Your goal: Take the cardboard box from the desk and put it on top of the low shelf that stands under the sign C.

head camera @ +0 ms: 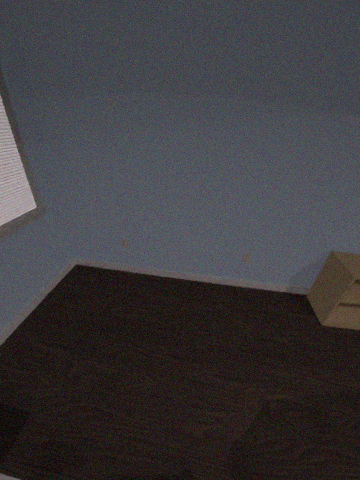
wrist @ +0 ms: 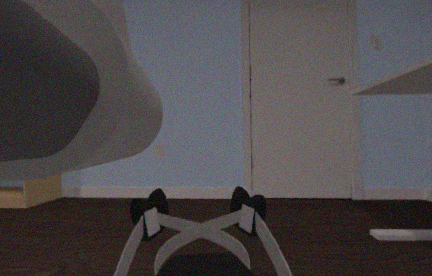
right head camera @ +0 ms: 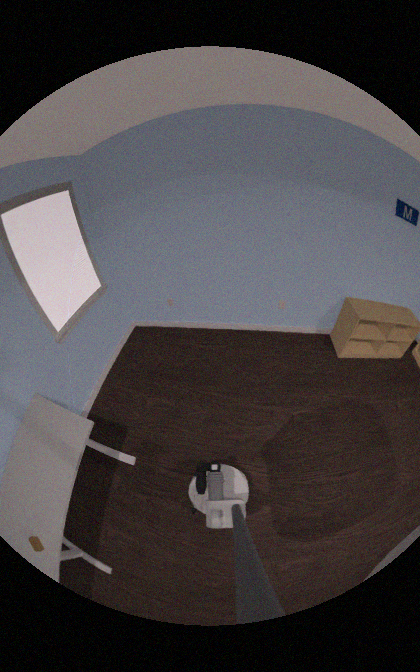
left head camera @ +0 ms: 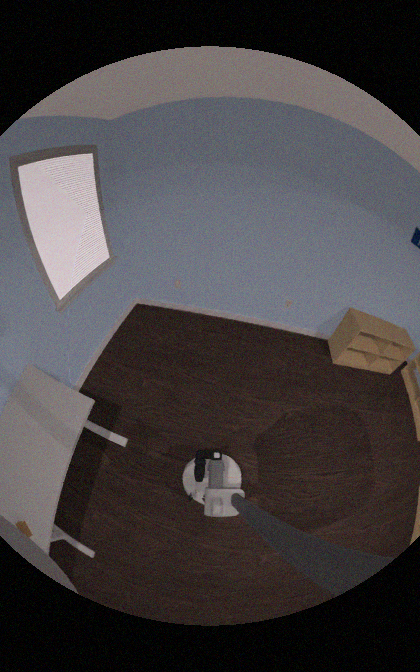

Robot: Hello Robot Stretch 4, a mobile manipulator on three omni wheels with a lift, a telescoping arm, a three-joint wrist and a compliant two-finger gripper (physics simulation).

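Frame: origin at the robot's base, x ahead, y left, z up, level; millimetres.
Seen in the pictures: gripper, fingertip midpoint: (wrist: 199,203) (left head camera: 196,502).
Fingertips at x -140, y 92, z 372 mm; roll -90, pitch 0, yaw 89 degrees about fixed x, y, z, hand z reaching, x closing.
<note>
A point is followed by its place in that frame.
The cardboard box (left head camera: 24,528) (right head camera: 36,543) is a small brown block on the pale desk (left head camera: 50,440) @[x 26, y 883, z 692 mm] (right head camera: 45,470), near its lower end in both side head views. My gripper (wrist: 199,203) @[x -140, y 92, z 372 mm] is open in the wrist view, with a gap between its two black fingertips and no object there. It is away from the box, which does not show in the wrist view. Sign C does not show in any view, so I cannot tell which shelf stands under it.
A low wooden shelf (head camera: 332,290) @[x 1232, y -1474, z 320 mm] (left head camera: 372,342) @[x 1187, y -2002, z 316 mm] (right head camera: 377,330) stands against the wall, near sign M (right head camera: 407,212). Another wooden unit (left head camera: 412,387) @[x 546, y -3111, z 51 mm] shows at the right edge. The wrist view shows a door (wrist: 300,125) @[x -1834, y 934, z 552 mm], a desk corner (wrist: 405,84) @[x -898, y 999, z 667 mm] and a desk foot (wrist: 400,235).
</note>
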